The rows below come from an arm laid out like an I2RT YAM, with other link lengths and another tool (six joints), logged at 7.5 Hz.
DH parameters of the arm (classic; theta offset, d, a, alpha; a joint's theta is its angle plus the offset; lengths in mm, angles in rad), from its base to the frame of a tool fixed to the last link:
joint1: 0 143.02 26.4 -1.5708
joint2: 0 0 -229.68 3.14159
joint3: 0.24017 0 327.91 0
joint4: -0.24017 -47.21 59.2 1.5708
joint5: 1.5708 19.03 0 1.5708
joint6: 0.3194 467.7 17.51 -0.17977
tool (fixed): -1.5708 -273.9 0 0
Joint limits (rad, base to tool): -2.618..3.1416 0..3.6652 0..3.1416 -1.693..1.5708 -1.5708..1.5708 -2.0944..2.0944
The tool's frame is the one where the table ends.
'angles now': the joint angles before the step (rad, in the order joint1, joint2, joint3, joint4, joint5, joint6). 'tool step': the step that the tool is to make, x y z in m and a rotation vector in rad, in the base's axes. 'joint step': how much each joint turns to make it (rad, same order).
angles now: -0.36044, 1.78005, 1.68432, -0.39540, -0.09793, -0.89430
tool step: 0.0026, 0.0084, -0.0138, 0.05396, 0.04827, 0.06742
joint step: -0.01362, 0.03694, 0.04320, -0.07243, -0.08667, -0.01208
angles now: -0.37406, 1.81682, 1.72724, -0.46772, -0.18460, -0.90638
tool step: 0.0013, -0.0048, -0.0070, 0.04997, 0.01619, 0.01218
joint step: -0.01942, 0.02818, 0.02840, -0.03041, -0.04837, 0.01711
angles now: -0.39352, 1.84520, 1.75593, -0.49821, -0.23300, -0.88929
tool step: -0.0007, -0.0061, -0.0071, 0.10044, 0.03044, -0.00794
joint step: -0.02161, 0.03694, 0.05175, -0.06684, -0.05744, 0.05987
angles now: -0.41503, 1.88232, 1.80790, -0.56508, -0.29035, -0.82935
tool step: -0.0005, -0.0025, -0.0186, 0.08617, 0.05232, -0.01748
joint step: -0.00817, 0.03866, 0.03109, -0.05937, -0.02850, 0.05314
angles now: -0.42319, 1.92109, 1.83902, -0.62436, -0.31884, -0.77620
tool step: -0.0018, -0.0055, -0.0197, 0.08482, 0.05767, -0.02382
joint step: -0.01354, 0.04472, 0.03754, -0.06469, -0.02828, 0.04871
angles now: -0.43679, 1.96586, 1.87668, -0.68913, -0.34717, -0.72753
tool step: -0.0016, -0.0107, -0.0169, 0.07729, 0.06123, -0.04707
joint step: -0.01457, 0.05776, 0.06388, -0.07500, -0.00923, 0.05698
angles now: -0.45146, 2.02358, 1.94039, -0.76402, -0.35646, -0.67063
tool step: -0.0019, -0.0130, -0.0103, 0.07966, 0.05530, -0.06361
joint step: -0.01570, 0.06487, 0.09063, -0.08558, -0.00541, 0.07136
